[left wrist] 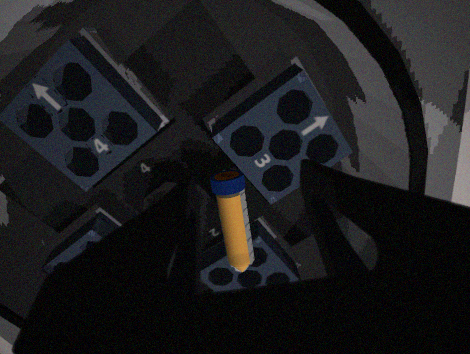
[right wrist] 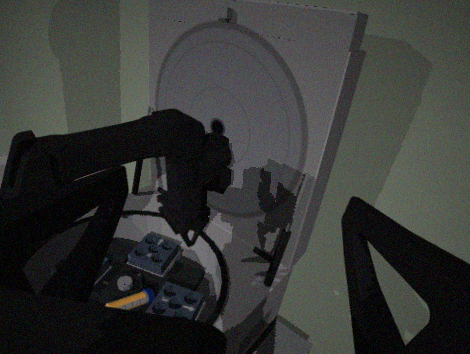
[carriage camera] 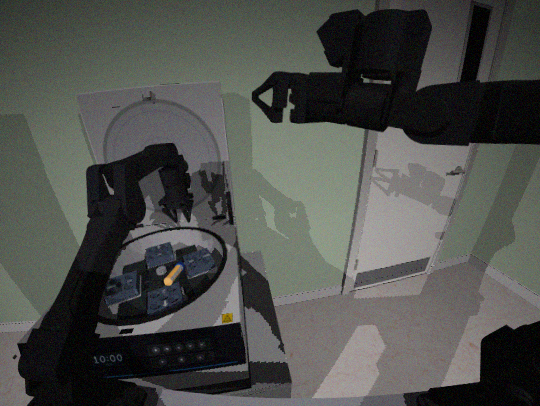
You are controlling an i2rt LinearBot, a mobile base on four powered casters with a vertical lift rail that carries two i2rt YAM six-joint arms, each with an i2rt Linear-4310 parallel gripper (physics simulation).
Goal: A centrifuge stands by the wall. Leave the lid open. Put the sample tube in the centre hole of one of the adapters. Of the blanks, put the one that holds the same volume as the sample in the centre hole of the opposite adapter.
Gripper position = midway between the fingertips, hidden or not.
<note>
In view: the left gripper (carriage camera: 183, 222), the right gripper (carriage camera: 272, 97) and a white door (carriage camera: 408, 195).
The left gripper shows as well in the left wrist view (left wrist: 248, 178) and in the right wrist view (right wrist: 184, 239). The right gripper also shows in the right wrist view (right wrist: 236, 193).
</note>
